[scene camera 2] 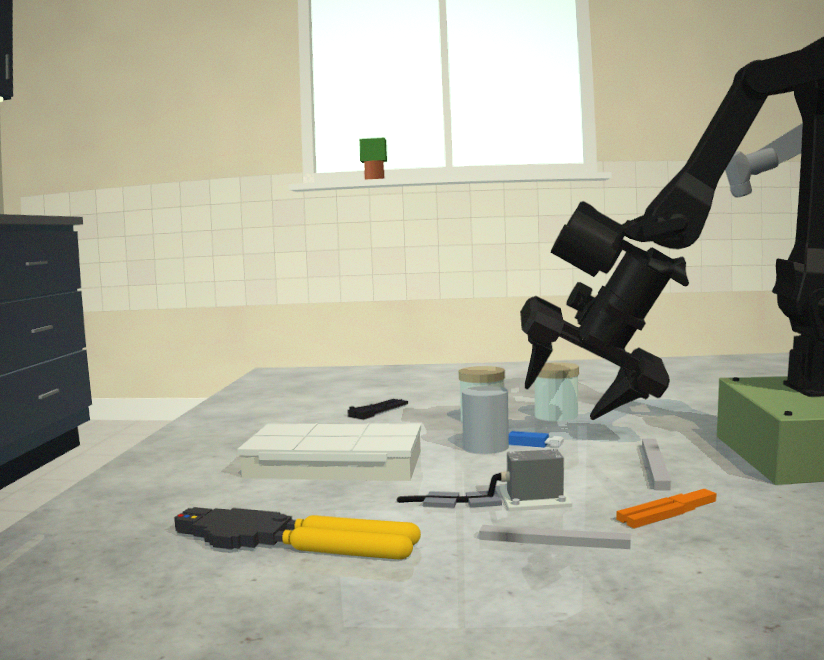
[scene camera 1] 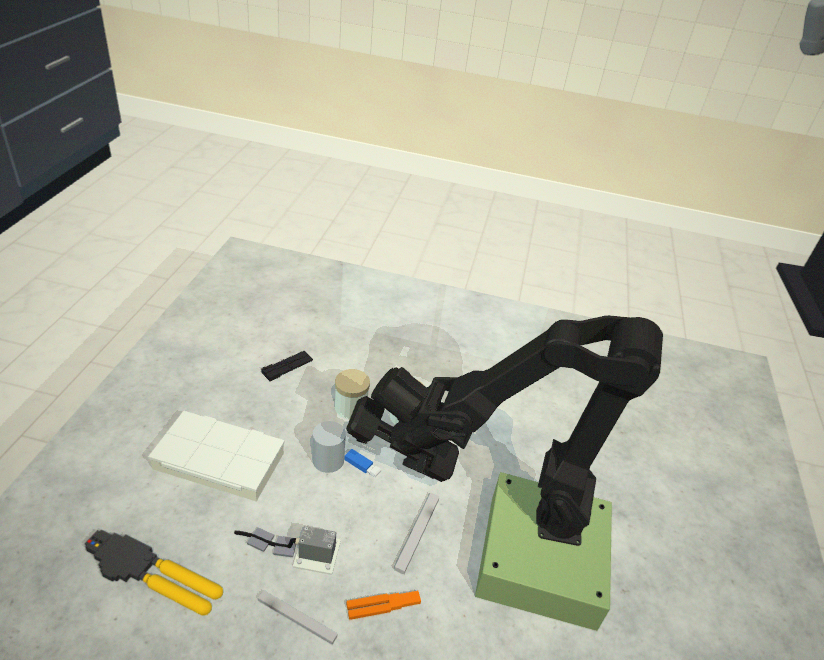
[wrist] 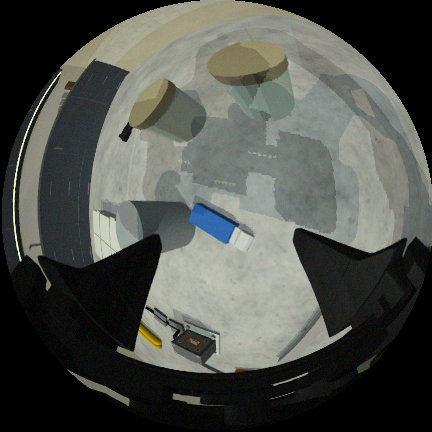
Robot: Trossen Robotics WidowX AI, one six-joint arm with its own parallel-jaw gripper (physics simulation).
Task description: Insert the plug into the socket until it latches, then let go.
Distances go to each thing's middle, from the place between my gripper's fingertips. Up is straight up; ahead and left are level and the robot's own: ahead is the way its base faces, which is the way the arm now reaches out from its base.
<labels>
Right now the blue plug [wrist: 221,227] is 3 cm ahead of my hand and 4 cm below it. Also, from my hand: grey cylinder [scene camera 2: 484,408] (9 cm ahead, 2 cm below); grey socket box [scene camera 2: 535,479] (7 cm ahead, 18 cm to the left, 3 cm below); orange tool [scene camera 2: 647,513] (5 cm behind, 24 cm to the left, 5 cm below).
</labels>
